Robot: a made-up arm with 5 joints.
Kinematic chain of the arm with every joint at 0, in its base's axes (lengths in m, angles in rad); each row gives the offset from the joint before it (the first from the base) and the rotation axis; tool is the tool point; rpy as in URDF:
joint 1: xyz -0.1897 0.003 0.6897 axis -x
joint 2: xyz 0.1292 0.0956 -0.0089 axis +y
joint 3: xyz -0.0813 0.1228 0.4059 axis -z
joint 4: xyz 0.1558 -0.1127 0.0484 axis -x
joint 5: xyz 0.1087 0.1 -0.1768 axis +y
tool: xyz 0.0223 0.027 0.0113 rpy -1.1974 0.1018 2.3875
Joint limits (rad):
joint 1: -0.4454..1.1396
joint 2: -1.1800..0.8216
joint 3: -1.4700..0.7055
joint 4: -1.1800..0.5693
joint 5: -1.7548..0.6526
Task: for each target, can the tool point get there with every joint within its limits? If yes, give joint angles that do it. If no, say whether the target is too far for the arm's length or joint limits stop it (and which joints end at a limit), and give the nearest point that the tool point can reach.
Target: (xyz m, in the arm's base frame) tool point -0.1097 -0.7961 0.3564
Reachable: no: joint limits stop it (at a limit: joint 1, joint 3, joint 4, joint 5) | nearest point -0.2274 -0.1129 0.8215 | short by 0.835 m
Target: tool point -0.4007 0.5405 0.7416
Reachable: yes | joints 0.4510 -0.9496 -0.7906 -0.8338 -1.4391
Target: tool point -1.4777 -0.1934 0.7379
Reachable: no: too far | nearest point -0.4726 -0.0433 1.0429 | short by 1.061 m
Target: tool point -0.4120 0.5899 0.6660
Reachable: yes | joints 0.6272 -0.8127 -0.9765 -1.0316 -0.8664
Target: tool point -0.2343 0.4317 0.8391
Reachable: yes | joints 0.6993 -0.8751 0.2231 -0.5396 -1.0222
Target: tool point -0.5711 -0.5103 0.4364
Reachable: no: joint limits stop it (at a limit: joint 1, joint 2, joint 3, joint 4, joint 5) | nearest point -0.2487 -0.1031 0.8010 | short by 0.635 m
